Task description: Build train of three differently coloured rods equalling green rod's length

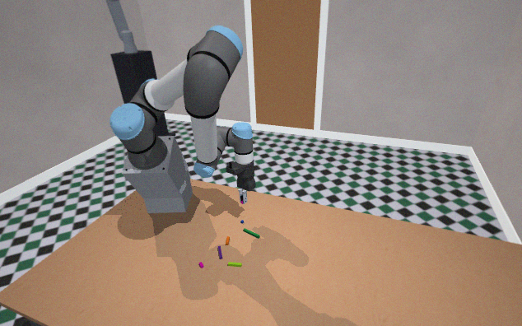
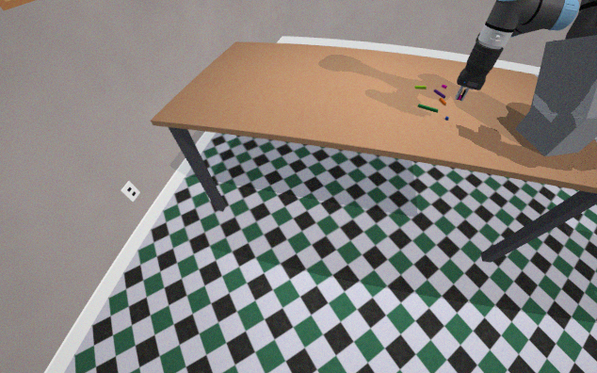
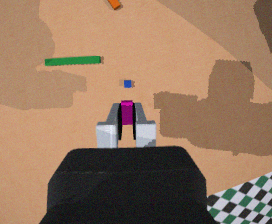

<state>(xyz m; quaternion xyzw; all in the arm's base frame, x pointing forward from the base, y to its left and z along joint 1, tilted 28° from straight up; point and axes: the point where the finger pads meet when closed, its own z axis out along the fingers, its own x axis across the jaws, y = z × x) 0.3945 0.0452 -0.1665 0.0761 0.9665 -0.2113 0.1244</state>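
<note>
Now: the blue rod 20 mm to the right of my hand and 110 mm below it. Round my hand: purple rod (210 mm to the right, 110 mm below); green rod (60 mm ahead, 70 mm to the right, 110 mm below); orange rod (10 mm behind, 150 mm to the right, 110 mm below).
</note>
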